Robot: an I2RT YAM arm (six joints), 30 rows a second.
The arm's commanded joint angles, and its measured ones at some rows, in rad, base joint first. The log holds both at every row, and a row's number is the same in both.
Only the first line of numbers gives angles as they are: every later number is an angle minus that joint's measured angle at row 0.
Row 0, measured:
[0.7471 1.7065 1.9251 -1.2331 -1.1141 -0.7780]
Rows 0 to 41, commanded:
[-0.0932 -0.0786 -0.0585 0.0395 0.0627 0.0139]
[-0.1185 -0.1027 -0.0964 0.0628 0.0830 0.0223]
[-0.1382 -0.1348 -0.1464 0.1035 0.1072 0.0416]
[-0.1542 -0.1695 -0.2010 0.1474 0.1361 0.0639]
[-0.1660 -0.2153 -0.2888 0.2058 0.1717 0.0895]
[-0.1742 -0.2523 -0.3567 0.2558 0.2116 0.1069]
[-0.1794 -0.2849 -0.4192 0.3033 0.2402 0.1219]
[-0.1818 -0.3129 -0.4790 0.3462 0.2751 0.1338]
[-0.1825 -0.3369 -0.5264 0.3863 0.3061 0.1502]
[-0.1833 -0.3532 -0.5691 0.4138 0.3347 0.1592]
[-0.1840 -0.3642 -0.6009 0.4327 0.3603 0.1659]
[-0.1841 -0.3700 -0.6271 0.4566 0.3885 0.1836]
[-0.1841 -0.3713 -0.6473 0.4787 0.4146 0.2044]
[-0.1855 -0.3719 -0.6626 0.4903 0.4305 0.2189]
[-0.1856 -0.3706 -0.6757 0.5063 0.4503 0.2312]
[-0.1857 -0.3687 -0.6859 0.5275 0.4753 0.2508]
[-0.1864 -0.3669 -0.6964 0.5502 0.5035 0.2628]
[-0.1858 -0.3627 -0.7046 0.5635 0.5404 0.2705]
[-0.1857 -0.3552 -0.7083 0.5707 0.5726 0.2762]
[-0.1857 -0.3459 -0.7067 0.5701 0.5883 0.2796]
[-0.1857 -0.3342 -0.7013 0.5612 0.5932 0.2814]
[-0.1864 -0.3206 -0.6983 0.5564 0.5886 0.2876]
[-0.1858 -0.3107 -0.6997 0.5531 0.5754 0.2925]
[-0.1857 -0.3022 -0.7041 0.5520 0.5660 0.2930]
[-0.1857 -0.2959 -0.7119 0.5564 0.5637 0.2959]
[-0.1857 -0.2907 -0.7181 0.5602 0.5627 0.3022]
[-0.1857 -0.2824 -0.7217 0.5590 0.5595 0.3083]
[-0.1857 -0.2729 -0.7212 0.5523 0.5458 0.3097]
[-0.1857 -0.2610 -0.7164 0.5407 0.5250 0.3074]
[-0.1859 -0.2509 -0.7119 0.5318 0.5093 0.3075]
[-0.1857 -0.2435 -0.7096 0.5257 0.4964 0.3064]
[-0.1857 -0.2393 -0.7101 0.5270 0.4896 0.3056]
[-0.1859 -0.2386 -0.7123 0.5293 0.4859 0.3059]
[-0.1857 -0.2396 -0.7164 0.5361 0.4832 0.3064]
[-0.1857 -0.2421 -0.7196 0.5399 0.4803 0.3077]
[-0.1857 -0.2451 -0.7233 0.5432 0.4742 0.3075]
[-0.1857 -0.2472 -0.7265 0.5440 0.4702 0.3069]
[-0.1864 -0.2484 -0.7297 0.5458 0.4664 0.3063]
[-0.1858 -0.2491 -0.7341 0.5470 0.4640 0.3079]
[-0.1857 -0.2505 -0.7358 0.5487 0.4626 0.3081]
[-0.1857 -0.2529 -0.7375 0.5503 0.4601 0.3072]
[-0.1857 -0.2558 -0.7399 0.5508 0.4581 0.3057]
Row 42, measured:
[-0.1839 -0.2350 -0.7324 0.5379 0.4879 0.2964]
